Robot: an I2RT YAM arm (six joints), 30 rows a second.
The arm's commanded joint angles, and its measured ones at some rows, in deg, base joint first. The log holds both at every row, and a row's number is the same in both.
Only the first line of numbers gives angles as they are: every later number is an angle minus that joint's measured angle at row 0.
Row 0, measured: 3.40, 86.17, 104.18, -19.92, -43.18, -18.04
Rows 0 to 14, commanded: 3.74, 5.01, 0.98, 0.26, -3.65, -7.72; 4.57, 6.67, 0.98, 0.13, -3.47, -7.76; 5.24, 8.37, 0.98, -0.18, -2.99, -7.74; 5.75, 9.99, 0.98, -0.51, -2.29, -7.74; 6.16, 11.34, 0.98, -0.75, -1.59, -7.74; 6.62, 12.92, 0.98, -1.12, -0.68, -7.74; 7.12, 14.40, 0.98, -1.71, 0.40, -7.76; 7.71, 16.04, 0.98, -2.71, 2.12, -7.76; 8.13, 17.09, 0.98, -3.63, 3.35, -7.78; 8.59, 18.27, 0.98, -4.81, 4.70, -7.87; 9.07, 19.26, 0.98, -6.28, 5.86, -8.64; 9.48, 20.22, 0.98, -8.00, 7.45, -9.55; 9.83, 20.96, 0.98, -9.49, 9.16, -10.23; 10.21, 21.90, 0.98, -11.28, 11.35, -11.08; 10.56, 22.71, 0.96, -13.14, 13.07, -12.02
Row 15, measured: 9.09, 22.71, -0.76, -12.11, 9.16, -9.12
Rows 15 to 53, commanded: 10.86, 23.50, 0.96, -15.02, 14.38, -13.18; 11.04, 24.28, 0.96, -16.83, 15.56, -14.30; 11.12, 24.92, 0.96, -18.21, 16.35, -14.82; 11.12, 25.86, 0.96, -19.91, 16.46, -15.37; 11.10, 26.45, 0.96, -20.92, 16.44, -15.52; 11.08, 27.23, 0.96, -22.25, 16.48, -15.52; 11.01, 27.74, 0.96, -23.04, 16.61, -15.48; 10.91, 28.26, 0.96, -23.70, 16.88, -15.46; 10.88, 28.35, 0.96, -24.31, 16.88, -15.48; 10.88, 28.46, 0.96, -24.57, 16.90, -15.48; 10.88, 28.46, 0.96, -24.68, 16.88, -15.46; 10.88, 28.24, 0.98, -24.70, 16.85, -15.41; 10.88, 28.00, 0.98, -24.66, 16.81, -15.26; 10.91, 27.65, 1.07, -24.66, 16.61, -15.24; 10.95, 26.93, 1.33, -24.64, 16.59, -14.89; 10.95, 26.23, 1.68, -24.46, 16.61, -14.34; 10.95, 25.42, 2.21, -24.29, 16.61, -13.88; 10.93, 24.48, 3.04, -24.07, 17.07, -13.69; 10.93, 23.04, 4.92, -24.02, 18.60, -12.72; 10.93, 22.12, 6.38, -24.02, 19.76, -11.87; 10.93, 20.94, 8.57, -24.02, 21.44, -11.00; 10.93, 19.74, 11.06, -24.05, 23.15, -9.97; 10.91, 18.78, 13.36, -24.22, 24.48, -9.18; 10.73, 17.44, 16.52, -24.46, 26.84, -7.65; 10.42, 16.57, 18.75, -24.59, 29.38, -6.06; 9.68, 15.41, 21.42, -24.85, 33.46, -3.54; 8.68, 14.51, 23.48, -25.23, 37.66, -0.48; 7.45, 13.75, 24.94, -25.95, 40.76, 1.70; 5.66, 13.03, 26.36, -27.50, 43.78, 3.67; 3.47, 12.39, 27.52, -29.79, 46.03, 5.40; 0.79, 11.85, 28.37, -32.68, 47.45, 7.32; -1.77, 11.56, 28.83, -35.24, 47.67, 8.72; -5.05, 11.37, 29.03, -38.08, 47.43, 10.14; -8.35, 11.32, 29.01, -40.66, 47.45, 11.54; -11.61, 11.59, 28.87, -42.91, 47.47, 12.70; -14.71, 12.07, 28.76, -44.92, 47.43, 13.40; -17.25, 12.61, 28.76, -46.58, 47.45, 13.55; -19.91, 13.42, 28.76, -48.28, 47.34, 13.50; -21.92, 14.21, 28.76, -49.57, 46.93, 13.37
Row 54, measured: -17.42, 9.81, 30.16, -47.39, 45.29, 9.50
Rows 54 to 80, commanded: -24.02, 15.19, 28.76, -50.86, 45.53, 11.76; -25.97, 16.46, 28.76, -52.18, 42.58, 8.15; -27.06, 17.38, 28.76, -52.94, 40.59, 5.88; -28.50, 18.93, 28.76, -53.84, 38.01, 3.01; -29.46, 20.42, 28.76, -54.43, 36.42, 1.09; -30.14, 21.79, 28.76, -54.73, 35.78, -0.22; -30.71, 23.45, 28.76, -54.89, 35.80, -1.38; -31.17, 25.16, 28.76, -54.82, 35.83, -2.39; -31.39, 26.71, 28.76, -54.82, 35.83, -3.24; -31.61, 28.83, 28.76, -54.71, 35.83, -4.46; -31.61, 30.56, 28.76, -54.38, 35.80, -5.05; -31.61, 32.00, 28.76, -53.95, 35.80, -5.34; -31.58, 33.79, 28.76, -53.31, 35.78, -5.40; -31.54, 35.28, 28.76, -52.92, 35.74, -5.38; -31.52, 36.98, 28.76, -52.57, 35.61, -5.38; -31.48, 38.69, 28.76, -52.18, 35.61, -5.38; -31.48, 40.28, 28.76, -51.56, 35.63, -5.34; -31.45, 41.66, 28.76, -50.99, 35.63, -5.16; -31.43, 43.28, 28.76, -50.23, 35.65, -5.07; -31.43, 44.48, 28.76, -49.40, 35.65, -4.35; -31.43, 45.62, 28.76, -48.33, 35.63, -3.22; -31.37, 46.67, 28.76, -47.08, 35.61, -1.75; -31.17, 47.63, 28.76, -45.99, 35.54, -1.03; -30.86, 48.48, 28.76, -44.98, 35.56, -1.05; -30.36, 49.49, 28.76, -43.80, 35.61, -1.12; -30.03, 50.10, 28.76, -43.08, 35.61, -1.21; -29.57, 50.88, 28.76, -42.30, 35.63, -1.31
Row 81, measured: -31.02, 49.64, 28.70, -43.13, 36.33, -2.36
